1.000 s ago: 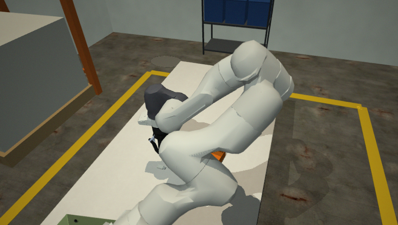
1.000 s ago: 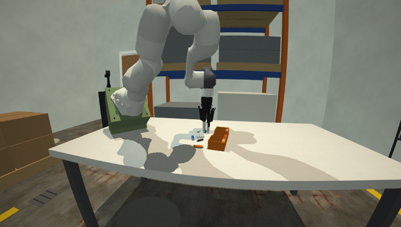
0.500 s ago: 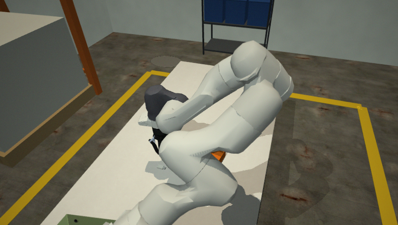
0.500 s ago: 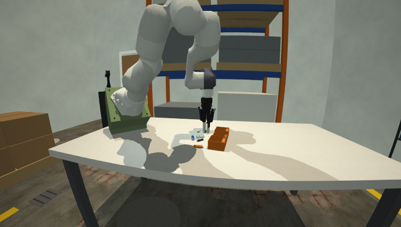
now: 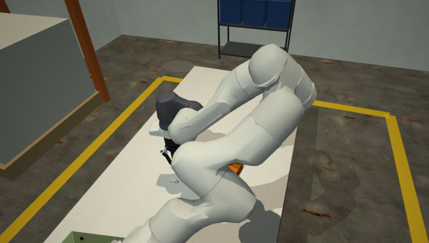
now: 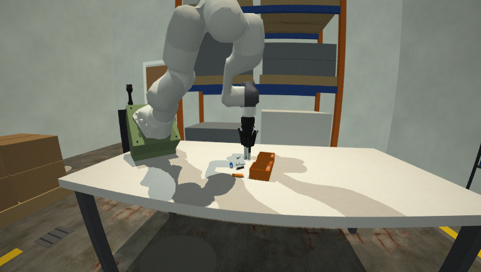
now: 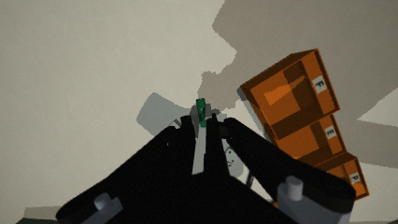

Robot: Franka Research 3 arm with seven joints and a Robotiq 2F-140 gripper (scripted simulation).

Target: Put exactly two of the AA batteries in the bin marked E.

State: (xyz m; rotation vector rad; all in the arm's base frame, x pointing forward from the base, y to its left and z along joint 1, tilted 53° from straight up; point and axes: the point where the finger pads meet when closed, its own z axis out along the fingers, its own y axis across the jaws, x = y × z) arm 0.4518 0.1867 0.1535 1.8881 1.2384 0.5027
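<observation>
My gripper is now 3 cm above the green AA battery. The rest, counted from my hand: blue battery: 8 cm behind, 13 cm to the right, 3 cm below; then white part: 5 cm behind, 3 cm below; then domino: 4 cm behind, 10 cm to the right, 3 cm below.
</observation>
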